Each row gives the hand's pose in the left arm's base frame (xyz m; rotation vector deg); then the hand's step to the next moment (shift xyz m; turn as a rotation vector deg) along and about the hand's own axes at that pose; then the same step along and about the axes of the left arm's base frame.
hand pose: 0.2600 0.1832 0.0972 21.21 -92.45 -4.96
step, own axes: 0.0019 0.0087 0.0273 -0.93 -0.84 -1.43
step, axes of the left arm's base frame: -0.0285 0.0031 0.0019 1.59 -0.28 -1.00
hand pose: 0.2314 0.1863 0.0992 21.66 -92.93 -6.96
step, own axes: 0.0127 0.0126 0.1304 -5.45 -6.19 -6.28
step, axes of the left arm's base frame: -0.1311 -0.0114 0.0037 7.46 -3.17 -6.46
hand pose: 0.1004 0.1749 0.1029 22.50 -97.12 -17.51
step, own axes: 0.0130 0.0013 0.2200 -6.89 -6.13 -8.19
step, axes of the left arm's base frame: -0.2190 -0.0087 -0.0228 9.54 -2.46 -7.42
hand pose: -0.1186 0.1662 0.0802 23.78 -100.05 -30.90
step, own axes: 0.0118 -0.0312 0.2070 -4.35 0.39 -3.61
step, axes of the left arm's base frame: -0.2042 -0.0039 -0.0475 4.53 2.19 -2.60
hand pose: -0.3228 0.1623 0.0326 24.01 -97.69 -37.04
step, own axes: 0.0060 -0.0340 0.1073 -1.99 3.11 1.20
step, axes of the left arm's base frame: -0.1078 -0.0093 -0.0317 -0.50 3.84 0.23
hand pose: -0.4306 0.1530 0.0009 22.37 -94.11 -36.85
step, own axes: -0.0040 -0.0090 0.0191 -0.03 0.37 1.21
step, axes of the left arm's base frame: -0.0189 -0.0011 -0.0101 -1.14 0.54 0.11
